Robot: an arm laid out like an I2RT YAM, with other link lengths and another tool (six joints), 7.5 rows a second.
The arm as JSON. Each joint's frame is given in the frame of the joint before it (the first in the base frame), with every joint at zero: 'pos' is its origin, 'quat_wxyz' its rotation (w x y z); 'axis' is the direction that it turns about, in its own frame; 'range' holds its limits. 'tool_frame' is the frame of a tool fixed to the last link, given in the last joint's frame.
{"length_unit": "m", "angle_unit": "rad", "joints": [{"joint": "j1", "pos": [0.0, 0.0, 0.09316], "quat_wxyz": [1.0, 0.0, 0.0, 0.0], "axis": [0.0, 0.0, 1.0], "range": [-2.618, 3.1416]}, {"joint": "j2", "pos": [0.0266, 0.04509, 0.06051], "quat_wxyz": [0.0, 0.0, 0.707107, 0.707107], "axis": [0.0, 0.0, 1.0], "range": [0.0, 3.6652]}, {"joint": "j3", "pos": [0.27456, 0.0, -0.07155], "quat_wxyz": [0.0, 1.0, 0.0, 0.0], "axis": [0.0, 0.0, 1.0], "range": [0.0, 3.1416]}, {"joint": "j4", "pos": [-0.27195, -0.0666, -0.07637], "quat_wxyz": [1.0, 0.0, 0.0, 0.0], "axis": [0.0, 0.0, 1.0], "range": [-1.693, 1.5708]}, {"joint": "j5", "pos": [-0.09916, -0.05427, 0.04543], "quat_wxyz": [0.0, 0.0, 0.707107, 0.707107], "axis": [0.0, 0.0, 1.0], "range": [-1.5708, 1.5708]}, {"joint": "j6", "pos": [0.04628, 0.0, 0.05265], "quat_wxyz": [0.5, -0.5, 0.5, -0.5], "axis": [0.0, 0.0, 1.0], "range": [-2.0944, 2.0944]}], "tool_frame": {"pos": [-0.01, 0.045, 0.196], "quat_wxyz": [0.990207, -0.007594, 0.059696, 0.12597]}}
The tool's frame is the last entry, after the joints.
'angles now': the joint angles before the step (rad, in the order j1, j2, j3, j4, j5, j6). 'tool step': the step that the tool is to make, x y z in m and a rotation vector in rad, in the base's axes. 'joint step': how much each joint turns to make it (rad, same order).
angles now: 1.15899 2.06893 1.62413 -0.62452 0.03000 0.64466
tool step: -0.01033 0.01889 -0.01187 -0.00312 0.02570 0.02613
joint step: 0.01796 0.06720 0.07022 -0.01602 -0.02361 0.00346
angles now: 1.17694 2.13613 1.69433 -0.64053 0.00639 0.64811
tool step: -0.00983 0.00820 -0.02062 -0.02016 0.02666 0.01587
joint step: 0.01313 0.05711 0.03529 -0.00691 -0.01644 0.00536
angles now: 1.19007 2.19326 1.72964 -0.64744 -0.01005 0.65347
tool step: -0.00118 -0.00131 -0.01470 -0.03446 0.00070 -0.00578
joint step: 0.00758 0.03998 0.02934 -0.02165 0.01660 0.00691
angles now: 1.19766 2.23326 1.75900 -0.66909 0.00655 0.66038
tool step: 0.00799 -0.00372 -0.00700 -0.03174 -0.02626 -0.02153
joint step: 0.00272 0.02980 0.02959 -0.02003 0.04274 0.00758
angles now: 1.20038 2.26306 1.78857 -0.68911 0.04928 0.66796
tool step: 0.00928 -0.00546 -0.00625 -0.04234 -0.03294 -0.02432
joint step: 0.00364 0.03583 0.04338 -0.03581 0.05319 0.00824
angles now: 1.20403 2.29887 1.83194 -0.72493 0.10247 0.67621
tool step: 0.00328 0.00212 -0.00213 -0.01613 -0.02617 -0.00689
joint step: 0.00915 0.02511 0.03048 -0.01165 0.03397 0.00386
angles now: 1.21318 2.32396 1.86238 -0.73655 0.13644 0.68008
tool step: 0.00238 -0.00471 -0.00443 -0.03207 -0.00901 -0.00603
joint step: 0.00170 0.02247 0.03110 -0.03559 0.02111 0.00034
